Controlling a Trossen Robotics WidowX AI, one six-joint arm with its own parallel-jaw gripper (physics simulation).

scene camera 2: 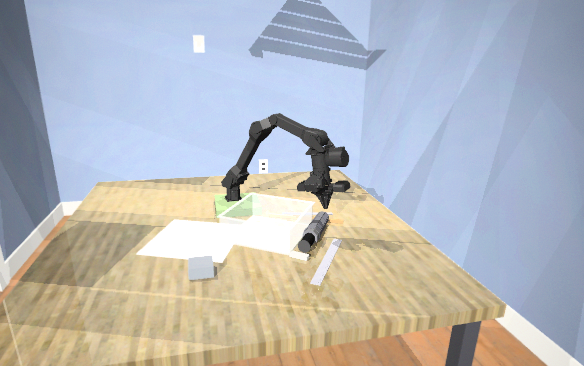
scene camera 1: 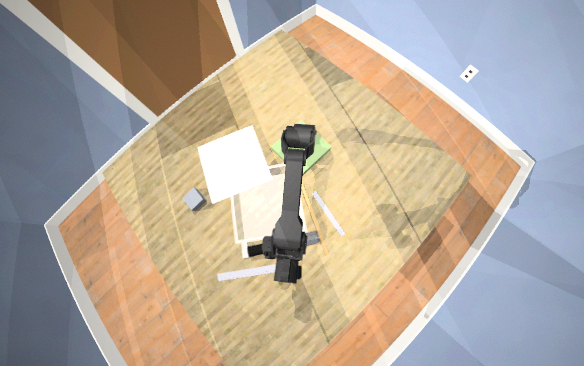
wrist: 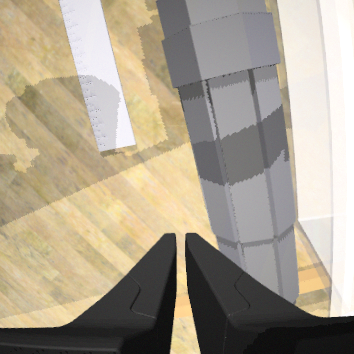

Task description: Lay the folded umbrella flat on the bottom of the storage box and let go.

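Pixels of known places: gripper, fingertip midpoint: (scene camera 2: 325, 209) (wrist: 179, 243); arm's base, origin of the base link: (scene camera 2: 233, 198).
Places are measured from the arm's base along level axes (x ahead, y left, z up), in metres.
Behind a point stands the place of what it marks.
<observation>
The folded umbrella (scene camera 1: 313, 237) {x 0.298, y 0.284, z 0.017 m} (scene camera 2: 315, 231) {x 0.445, y 0.192, z 0.017 m} (wrist: 240, 125) {x 0.386, y 0.214, z 0.021 m}, grey with a black handle, lies on the table outside the storage box, alongside one wall. The pale, see-through storage box (scene camera 1: 236, 220) {x 0.436, y 0.023, z 0.046 m} (scene camera 2: 301, 227) {x 0.403, y 0.157, z 0.018 m} stands open; its wall is also at the right in the wrist view. My gripper (scene camera 2: 326, 206) {x 0.380, y 0.259, z 0.067 m} (wrist: 179, 243) {x 0.380, y 0.259, z 0.067 m} points down above the far part of the umbrella. Its fingers are nearly together, with nothing between them. In the wrist view the umbrella passes below and beside the right finger. In scene camera 1 the arm hides the fingertips and the umbrella's middle.
A white ruler-like strip (scene camera 1: 245, 273) {x 0.579, y 0.169, z -0.031 m} (scene camera 2: 327, 262) {x 0.572, y 0.180, z -0.031 m} lies near the umbrella's handle. Another strip (scene camera 1: 328, 214) {x 0.187, y 0.275, z -0.031 m} and a thin orange stick (scene camera 1: 314, 220) {x 0.242, y 0.246, z -0.021 m} lie beyond its other end. A white sheet (scene camera 1: 235, 162) {x 0.263, y -0.183, z -0.032 m} (scene camera 2: 185, 240) {x 0.277, y -0.228, z -0.032 m} and a grey block (scene camera 1: 193, 199) {x 0.502, y -0.197, z 0.003 m} (scene camera 2: 201, 267) {x 0.534, y -0.204, z 0.003 m} lie on the box's other side.
</observation>
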